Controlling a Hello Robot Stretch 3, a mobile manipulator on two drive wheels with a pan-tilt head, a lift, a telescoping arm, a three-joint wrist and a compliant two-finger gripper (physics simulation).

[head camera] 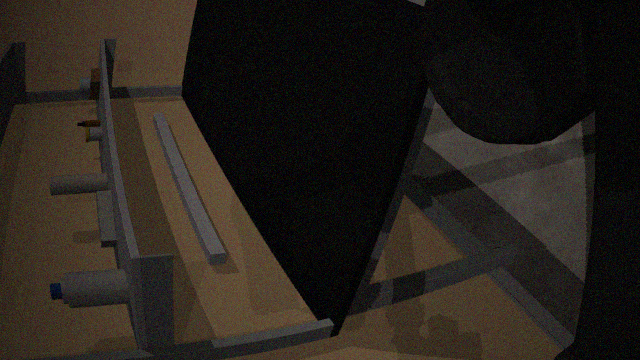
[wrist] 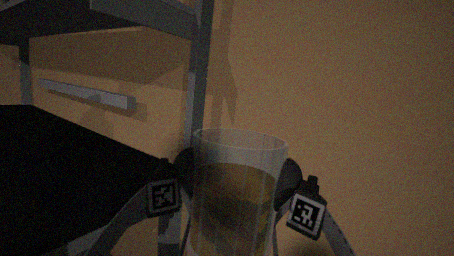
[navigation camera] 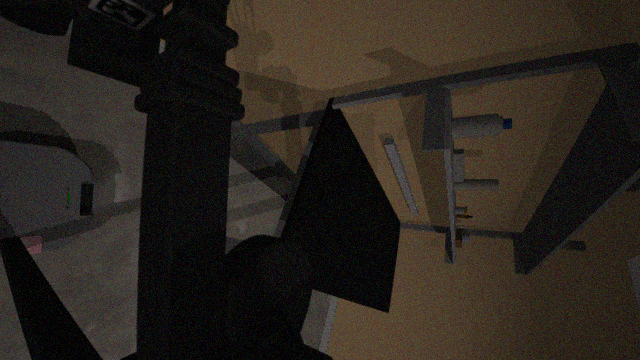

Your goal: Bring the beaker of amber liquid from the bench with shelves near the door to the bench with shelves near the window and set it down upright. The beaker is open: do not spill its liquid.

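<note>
The open glass beaker of amber liquid (wrist: 230, 205) is upright in the wrist view, its rim above the liquid. My gripper (wrist: 237, 170) is shut on it, one dark fingertip on each side. The bench's black top (head camera: 250, 150) (navigation camera: 355, 215) (wrist: 65, 150) lies to the left of the beaker in the wrist view; I cannot tell whether the beaker is over it. The bench's shelf (head camera: 111, 145) (navigation camera: 449, 175) (wrist: 145, 15) stands above the back of the top. The frames do not show which bench this is. The beaker does not show in the head and navigation views.
A grey post (wrist: 201, 75) rises at the bench's end. A blue-capped bottle (head camera: 97, 288) (navigation camera: 477, 126) and a grey cylinder (head camera: 80, 184) (navigation camera: 479, 184) stand on the shelf. A grey rail (head camera: 187, 187) (navigation camera: 401, 175) (wrist: 90, 94) runs along the wall. My dark arm or mast (navigation camera: 182, 225) blocks part of the navigation view.
</note>
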